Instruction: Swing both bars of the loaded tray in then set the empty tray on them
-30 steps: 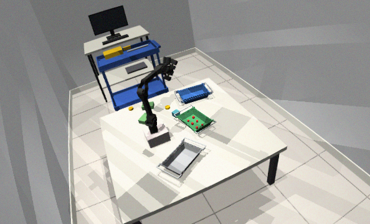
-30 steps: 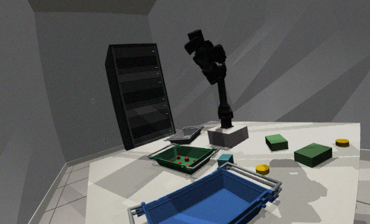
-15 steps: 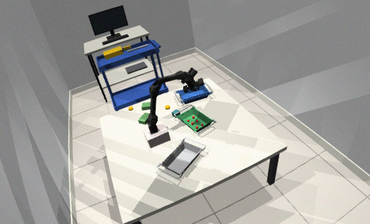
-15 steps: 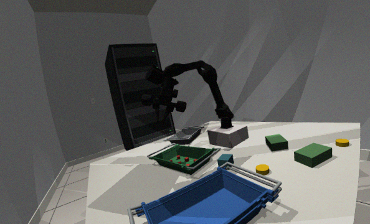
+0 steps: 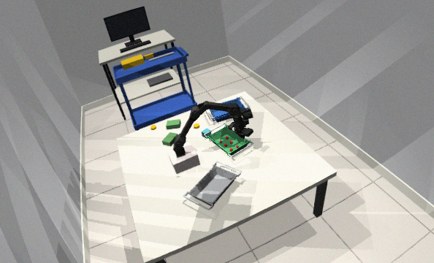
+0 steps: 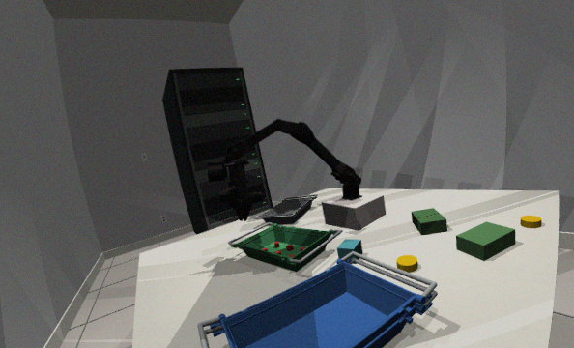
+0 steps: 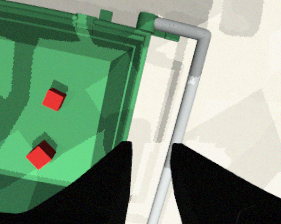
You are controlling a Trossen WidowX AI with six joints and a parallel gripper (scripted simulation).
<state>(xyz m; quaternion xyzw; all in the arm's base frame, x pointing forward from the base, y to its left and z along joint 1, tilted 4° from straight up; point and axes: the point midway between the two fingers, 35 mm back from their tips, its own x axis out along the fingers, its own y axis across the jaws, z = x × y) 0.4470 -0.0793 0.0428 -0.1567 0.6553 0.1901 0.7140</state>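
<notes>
The teal cube is 320 mm to the left of my gripper tip, 210 mm behind it and 100 mm below it. Also, from my gripper tip: grey tray: 300 mm behind, 260 mm to the right, 80 mm below.
</notes>
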